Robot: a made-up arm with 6 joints.
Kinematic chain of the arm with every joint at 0, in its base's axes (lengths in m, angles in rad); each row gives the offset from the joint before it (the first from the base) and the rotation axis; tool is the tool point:
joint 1: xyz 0 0 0.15 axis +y
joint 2: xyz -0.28 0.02 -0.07 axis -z
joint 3: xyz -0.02 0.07 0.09 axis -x
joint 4: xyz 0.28 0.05 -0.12 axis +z
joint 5: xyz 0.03 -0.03 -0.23 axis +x
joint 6: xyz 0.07 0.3 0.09 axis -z
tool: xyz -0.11 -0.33 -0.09
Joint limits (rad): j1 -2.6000..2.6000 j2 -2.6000..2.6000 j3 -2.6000..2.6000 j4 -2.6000..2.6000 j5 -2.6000..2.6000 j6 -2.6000..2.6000
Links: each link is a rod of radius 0.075 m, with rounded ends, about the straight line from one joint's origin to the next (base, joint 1, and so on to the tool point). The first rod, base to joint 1, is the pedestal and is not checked.
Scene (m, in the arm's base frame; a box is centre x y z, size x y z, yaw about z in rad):
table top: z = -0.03
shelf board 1: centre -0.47 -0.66 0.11 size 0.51 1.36 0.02 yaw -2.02
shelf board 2: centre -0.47 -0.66 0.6 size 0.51 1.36 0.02 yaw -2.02
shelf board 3: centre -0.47 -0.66 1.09 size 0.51 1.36 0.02 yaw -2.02
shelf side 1: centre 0.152 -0.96 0.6 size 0.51 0.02 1 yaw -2.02
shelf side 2: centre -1.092 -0.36 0.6 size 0.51 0.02 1 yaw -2.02
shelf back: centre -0.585 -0.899 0.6 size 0.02 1.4 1 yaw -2.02
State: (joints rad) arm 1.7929 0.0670 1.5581 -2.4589 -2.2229 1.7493
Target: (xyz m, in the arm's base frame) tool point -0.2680 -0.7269 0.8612
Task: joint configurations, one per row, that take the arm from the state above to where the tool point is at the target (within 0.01 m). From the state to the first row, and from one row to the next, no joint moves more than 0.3 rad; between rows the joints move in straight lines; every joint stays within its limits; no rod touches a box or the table.
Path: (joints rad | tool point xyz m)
1: 1.9635 -0.0186 1.5511 -2.3371 -2.3172 1.4710 | -0.3624 -0.5239 0.3539
2: 2.1340 -0.1041 1.5440 -2.2153 -2.4115 1.1927 | -0.3173 -0.4113 0.3695
3: 2.3046 -0.1897 1.5370 -2.0936 -2.5057 0.9144 | -0.2514 -0.3106 0.3685
4: 2.4751 -0.2752 1.5299 -1.9718 -2.6000 0.6361 | -0.1805 -0.2270 0.3404
5: 2.4016 -0.0384 1.5074 -1.9795 -2.6000 0.8693 | -0.1646 -0.3193 0.4492
6: 2.3281 0.1984 1.4849 -1.9872 -2.6000 1.1026 | -0.1330 -0.3743 0.5792
7: 2.2546 0.4352 1.4623 -1.9950 -2.6000 1.3358 | -0.0985 -0.3780 0.7216
8: 2.1811 0.6720 1.4398 -2.0027 -2.6000 1.5690 | -0.0739 -0.3243 0.8612
9: 1.9845 0.6993 1.4822 -2.1952 -2.3783 1.8016 | -0.1896 -0.4618 0.8854
10: 1.7879 0.7267 1.5246 -2.3877 -2.1566 2.0342 | -0.2587 -0.6076 0.8743
11: 1.5914 0.7540 1.5669 -2.5802 -1.9348 2.2667 | -0.2680 -0.7269 0.8612

